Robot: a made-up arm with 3 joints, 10 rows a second.
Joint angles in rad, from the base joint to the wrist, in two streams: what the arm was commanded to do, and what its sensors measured. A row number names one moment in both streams.
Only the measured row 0 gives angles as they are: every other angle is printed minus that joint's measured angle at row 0.
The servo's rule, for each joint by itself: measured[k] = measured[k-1] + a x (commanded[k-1-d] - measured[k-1]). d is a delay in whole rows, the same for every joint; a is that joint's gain. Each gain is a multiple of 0.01, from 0.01 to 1. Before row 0 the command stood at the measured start. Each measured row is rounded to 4 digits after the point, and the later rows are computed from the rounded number. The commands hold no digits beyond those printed.
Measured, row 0:
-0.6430, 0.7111, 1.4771
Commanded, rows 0 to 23:
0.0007, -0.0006, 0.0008
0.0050, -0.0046, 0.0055
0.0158, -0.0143, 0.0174
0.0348, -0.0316, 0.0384
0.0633, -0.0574, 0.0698
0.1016, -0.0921, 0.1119
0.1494, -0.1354, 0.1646
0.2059, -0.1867, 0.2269
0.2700, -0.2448, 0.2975
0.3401, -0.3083, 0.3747
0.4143, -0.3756, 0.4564
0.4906, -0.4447, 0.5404
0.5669, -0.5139, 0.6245
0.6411, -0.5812, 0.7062
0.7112, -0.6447, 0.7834
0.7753, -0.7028, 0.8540
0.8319, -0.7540, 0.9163
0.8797, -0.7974, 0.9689
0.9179, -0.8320, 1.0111
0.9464, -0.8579, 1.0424
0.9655, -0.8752, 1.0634
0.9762, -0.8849, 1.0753
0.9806, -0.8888, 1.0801
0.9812, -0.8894, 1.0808
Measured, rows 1 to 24:
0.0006, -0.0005, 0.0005
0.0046, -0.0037, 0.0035
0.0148, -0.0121, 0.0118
0.0330, -0.0275, 0.0278
0.0606, -0.0511, 0.0530
0.0979, -0.0835, 0.0883
0.1448, -0.1245, 0.1341
0.2004, -0.1736, 0.1898
0.2637, -0.2298, 0.2544
0.3332, -0.2918, 0.3266
0.4070, -0.3580, 0.4045
0.4831, -0.4265, 0.4860
0.5594, -0.4955, 0.5691
0.6337, -0.5632, 0.6514
0.7042, -0.6276, 0.7306
0.7689, -0.6870, 0.8046
0.8262, -0.7399, 0.8716
0.8749, -0.7853, 0.9300
0.9140, -0.8222, 0.9787
0.9435, -0.8504, 1.0169
0.9635, -0.8700, 1.0448
0.9751, -0.8818, 1.0631
0.9801, -0.8873, 1.0733
0.9811, -0.8890, 1.0778
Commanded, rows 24 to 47:
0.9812, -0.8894, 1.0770
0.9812, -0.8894, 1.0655
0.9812, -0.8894, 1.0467
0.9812, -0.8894, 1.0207
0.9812, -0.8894, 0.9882
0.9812, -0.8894, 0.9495
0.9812, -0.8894, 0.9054
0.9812, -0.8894, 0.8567
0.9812, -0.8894, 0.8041
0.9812, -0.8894, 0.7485
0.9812, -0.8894, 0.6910
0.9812, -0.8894, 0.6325
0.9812, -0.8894, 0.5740
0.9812, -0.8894, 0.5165
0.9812, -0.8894, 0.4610
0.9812, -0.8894, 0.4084
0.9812, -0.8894, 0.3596
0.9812, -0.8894, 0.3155
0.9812, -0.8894, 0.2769
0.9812, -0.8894, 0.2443
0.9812, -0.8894, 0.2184
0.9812, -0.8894, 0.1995
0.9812, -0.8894, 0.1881
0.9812, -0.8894, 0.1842
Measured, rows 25 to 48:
0.9812, -0.8893, 1.0773
0.9812, -0.8894, 1.0702
0.9812, -0.8894, 1.0561
0.9812, -0.8894, 1.0349
0.9812, -0.8894, 1.0069
0.9812, -0.8894, 0.9725
0.9812, -0.8894, 0.9322
0.9812, -0.8894, 0.8869
0.9812, -0.8894, 0.8372
0.9812, -0.8894, 0.7840
0.9812, -0.8894, 0.7282
0.9812, -0.8894, 0.6708
0.9812, -0.8894, 0.6127
0.9812, -0.8894, 0.5550
0.9812, -0.8894, 0.4986
0.9812, -0.8894, 0.4445
0.9812, -0.8894, 0.3936
0.9812, -0.8894, 0.3467
0.9812, -0.8894, 0.3048
0.9812, -0.8894, 0.2685
0.9812, -0.8894, 0.2384
0.9812, -0.8894, 0.2151
0.9812, -0.8894, 0.1989
0.9812, -0.8894, 0.1901

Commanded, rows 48 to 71:
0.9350, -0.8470, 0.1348
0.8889, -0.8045, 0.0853
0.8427, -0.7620, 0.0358
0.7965, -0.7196, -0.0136
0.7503, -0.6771, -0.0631
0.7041, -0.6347, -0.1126
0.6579, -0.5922, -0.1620
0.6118, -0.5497, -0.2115
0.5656, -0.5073, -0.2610
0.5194, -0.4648, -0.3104
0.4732, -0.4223, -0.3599
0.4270, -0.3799, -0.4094
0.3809, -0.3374, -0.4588
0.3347, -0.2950, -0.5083
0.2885, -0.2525, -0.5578
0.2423, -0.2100, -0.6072
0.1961, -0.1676, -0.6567
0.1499, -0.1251, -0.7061
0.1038, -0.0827, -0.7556
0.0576, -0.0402, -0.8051
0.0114, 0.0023, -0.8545
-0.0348, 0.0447, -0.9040
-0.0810, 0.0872, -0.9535
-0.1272, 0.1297, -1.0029
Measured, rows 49 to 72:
0.9392, -0.8559, 0.1569
0.8934, -0.8153, 0.1139
0.8473, -0.7732, 0.0670
0.8011, -0.7309, 0.0186
0.7549, -0.6884, -0.0304
0.7087, -0.6460, -0.0797
0.6625, -0.6035, -0.1291
0.6164, -0.5610, -0.1785
0.5702, -0.5186, -0.2280
0.5240, -0.4761, -0.2774
0.4778, -0.4336, -0.3269
0.4316, -0.3912, -0.3764
0.3855, -0.3487, -0.4258
0.3393, -0.3063, -0.4753
0.2931, -0.2638, -0.5248
0.2469, -0.2213, -0.5742
0.2007, -0.1789, -0.6237
0.1545, -0.1364, -0.6731
0.1084, -0.0940, -0.7226
0.0622, -0.0515, -0.7721
0.0160, -0.0090, -0.8215
-0.0302, 0.0334, -0.8710
-0.0764, 0.0759, -0.9205
-0.1226, 0.1184, -0.9699

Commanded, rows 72 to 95:
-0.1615, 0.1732, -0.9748
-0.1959, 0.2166, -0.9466
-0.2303, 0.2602, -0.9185
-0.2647, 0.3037, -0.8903
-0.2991, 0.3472, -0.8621
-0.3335, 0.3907, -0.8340
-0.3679, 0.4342, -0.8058
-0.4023, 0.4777, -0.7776
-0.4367, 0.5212, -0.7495
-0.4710, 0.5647, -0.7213
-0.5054, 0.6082, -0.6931
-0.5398, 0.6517, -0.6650
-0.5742, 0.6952, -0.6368
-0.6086, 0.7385, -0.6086
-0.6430, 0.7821, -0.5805
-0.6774, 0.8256, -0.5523
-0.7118, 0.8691, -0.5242
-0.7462, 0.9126, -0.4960
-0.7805, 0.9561, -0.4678
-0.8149, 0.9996, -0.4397
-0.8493, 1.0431, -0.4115
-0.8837, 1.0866, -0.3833
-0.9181, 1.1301, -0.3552
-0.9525, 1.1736, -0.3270
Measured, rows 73 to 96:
-0.1580, 0.1617, -0.9728
-0.1925, 0.2051, -0.9571
-0.2269, 0.2486, -0.9339
-0.2613, 0.2921, -0.9077
-0.2957, 0.3356, -0.8803
-0.3301, 0.3791, -0.8525
-0.3645, 0.4226, -0.8245
-0.3989, 0.4661, -0.7964
-0.4333, 0.5096, -0.7683
-0.4676, 0.5531, -0.7401
-0.5020, 0.5966, -0.7119
-0.5364, 0.6401, -0.6838
-0.5708, 0.6836, -0.6556
-0.6052, 0.7270, -0.6274
-0.6396, 0.7705, -0.5993
-0.6740, 0.8140, -0.5711
-0.7084, 0.8575, -0.5430
-0.7428, 0.9010, -0.5148
-0.7771, 0.9445, -0.4866
-0.8115, 0.9880, -0.4585
-0.8459, 1.0315, -0.4303
-0.8803, 1.0750, -0.4021
-0.9147, 1.1185, -0.3740
-0.9491, 1.1620, -0.3458

